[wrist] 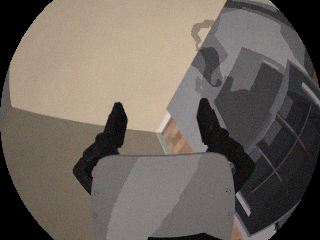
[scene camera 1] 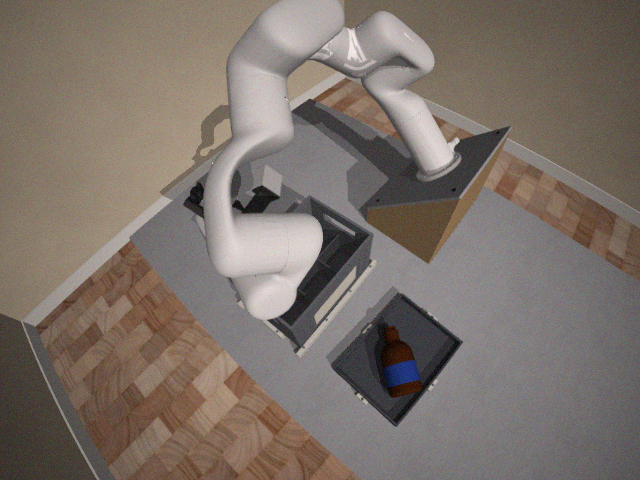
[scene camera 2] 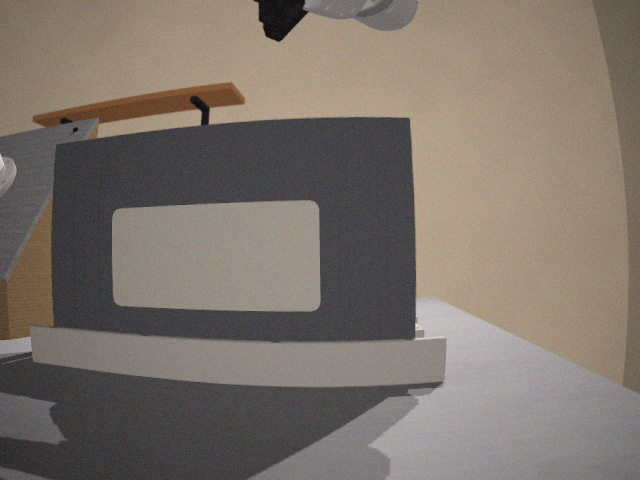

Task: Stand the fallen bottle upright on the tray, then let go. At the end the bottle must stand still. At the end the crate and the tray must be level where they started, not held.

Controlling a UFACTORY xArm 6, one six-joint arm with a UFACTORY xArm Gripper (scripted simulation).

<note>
I see my gripper and a dark grey crate.
My gripper also shows in the wrist view.
</note>
